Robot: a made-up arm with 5 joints.
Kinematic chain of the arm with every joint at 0, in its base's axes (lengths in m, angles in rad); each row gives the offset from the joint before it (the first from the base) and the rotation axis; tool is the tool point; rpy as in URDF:
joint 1: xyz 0.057 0 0.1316 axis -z
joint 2: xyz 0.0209 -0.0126 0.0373 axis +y
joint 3: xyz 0.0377 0 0.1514 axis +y
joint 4: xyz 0.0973 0 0.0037 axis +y
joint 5: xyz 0.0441 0.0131 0 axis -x
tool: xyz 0 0 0 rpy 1.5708 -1.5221 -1.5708
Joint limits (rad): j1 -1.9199..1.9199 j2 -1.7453..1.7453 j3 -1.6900..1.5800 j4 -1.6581..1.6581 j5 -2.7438..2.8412
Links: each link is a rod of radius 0.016 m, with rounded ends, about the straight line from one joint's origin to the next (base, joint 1, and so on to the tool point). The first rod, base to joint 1, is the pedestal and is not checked.
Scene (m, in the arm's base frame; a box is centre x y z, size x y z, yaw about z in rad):
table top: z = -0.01
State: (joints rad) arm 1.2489 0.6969 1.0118 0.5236 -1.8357
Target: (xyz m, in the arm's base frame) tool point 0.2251 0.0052 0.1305
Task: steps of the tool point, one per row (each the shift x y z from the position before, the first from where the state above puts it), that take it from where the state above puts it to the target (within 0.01 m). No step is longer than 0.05 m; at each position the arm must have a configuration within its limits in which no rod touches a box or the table.
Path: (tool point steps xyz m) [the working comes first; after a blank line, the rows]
Joints at the target: -0.0280 0.6493 0.6382 0.3979 -1.8357
Straight joint move there: clear.

1: 0.0314 0.0029 -0.0020
2: 0.0320 0.0124 -0.0009
3: 0.0297 0.0224 0.0003
4: 0.0242 0.0319 0.0014
5: 0.0155 0.0400 0.0026

